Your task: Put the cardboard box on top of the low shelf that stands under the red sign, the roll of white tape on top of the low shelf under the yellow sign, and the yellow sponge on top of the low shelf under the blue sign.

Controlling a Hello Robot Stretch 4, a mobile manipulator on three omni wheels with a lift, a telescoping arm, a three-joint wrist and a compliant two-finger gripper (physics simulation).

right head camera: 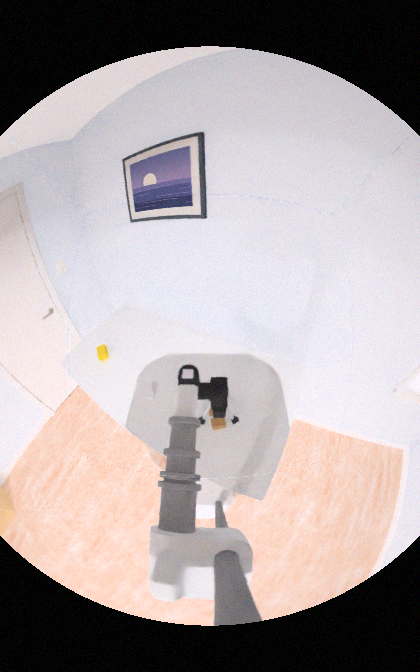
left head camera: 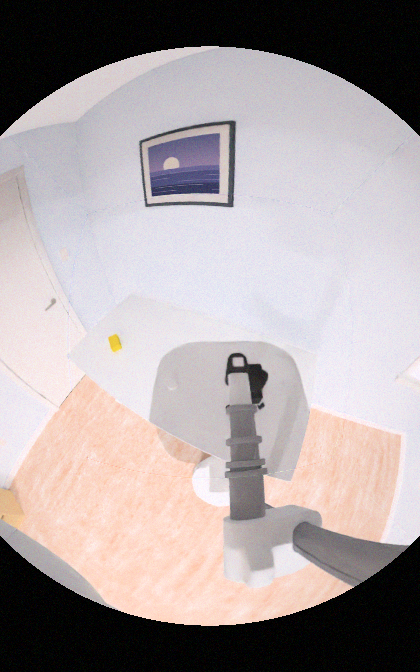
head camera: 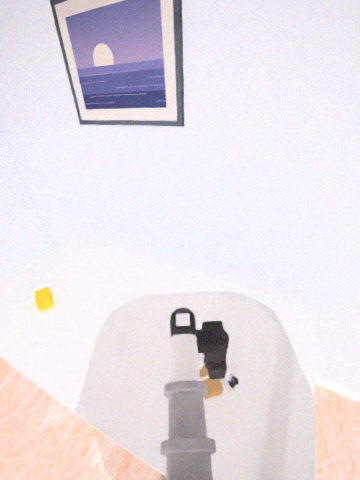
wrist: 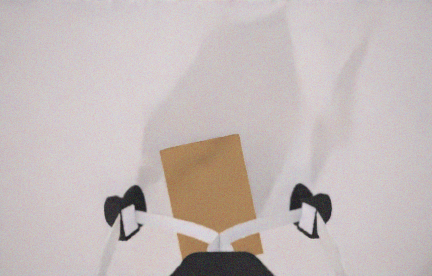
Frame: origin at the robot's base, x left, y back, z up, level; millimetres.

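Seen in the pictures: gripper, fingertip midpoint: [right head camera: 217,421] [head camera: 210,385] [wrist: 217,201]; robot's base, link origin: [right head camera: 204,491].
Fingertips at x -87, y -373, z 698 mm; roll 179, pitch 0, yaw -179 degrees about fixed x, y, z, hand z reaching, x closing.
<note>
Offsets run from my fingertips to a thing's middle. Level surfaces: height alone.
The cardboard box @(dx +5, dy -11, dz +19 mm) [head camera: 213,388] [right head camera: 218,424] [wrist: 207,185] lies on the white table @(dz -6 mm) [head camera: 90,275] [left head camera: 140,320] [right head camera: 130,330], slightly turned in the wrist view. My gripper [head camera: 216,381] [right head camera: 218,420] [wrist: 217,201] points down over it. The gripper is open, one fingertip on each side of the box's outline and apart from it; the height between them is hard to tell. The yellow sponge @(dx +770, dy -394, dz +17 mm) [head camera: 44,299] [left head camera: 115,343] [right head camera: 102,352] lies toward the table's left end. A small pale thing @(dx +355, dy -129, dz +6 mm) [left head camera: 172,384] [right head camera: 154,389] between sponge and arm looks like the roll of white tape. Signs and low shelves do not show.
My arm [head camera: 187,415] [left head camera: 245,430] [right head camera: 182,445] reaches over the table and shades it. A wall with a framed picture [head camera: 117,60] [left head camera: 187,165] [right head camera: 165,177] stands behind. A door [left head camera: 30,300] [right head camera: 30,310] is at left. A tan object [left head camera: 11,507] [right head camera: 5,510] shows at the lower left edge.
</note>
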